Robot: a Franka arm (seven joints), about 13 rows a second.
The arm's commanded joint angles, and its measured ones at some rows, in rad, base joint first. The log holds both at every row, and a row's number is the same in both.
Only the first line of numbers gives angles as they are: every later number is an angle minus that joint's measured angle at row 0.
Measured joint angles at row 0:
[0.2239 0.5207 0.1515 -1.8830 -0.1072 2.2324 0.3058]
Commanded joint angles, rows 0 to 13:
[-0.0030 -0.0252 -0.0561 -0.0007 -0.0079 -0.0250 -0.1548]
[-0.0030 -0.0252 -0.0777 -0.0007 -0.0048 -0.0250 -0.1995]
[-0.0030 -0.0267 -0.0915 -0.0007 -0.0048 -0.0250 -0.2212]
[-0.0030 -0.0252 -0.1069 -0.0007 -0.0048 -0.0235 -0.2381]
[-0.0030 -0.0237 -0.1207 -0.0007 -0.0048 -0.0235 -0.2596]
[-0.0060 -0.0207 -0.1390 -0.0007 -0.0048 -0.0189 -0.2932]
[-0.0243 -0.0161 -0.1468 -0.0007 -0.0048 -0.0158 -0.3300]
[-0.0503 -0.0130 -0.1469 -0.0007 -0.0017 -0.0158 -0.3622]
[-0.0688 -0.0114 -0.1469 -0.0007 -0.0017 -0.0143 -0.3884]
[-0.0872 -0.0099 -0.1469 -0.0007 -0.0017 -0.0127 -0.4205]
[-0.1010 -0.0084 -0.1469 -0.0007 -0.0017 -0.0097 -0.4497]
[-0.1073 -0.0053 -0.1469 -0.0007 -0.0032 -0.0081 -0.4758]
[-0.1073 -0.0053 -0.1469 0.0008 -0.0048 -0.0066 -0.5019]
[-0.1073 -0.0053 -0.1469 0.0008 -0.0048 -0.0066 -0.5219]
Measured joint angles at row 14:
[-0.1057 -0.0045 -0.1549 -0.0001 0.0000 -0.0067 -0.4792]
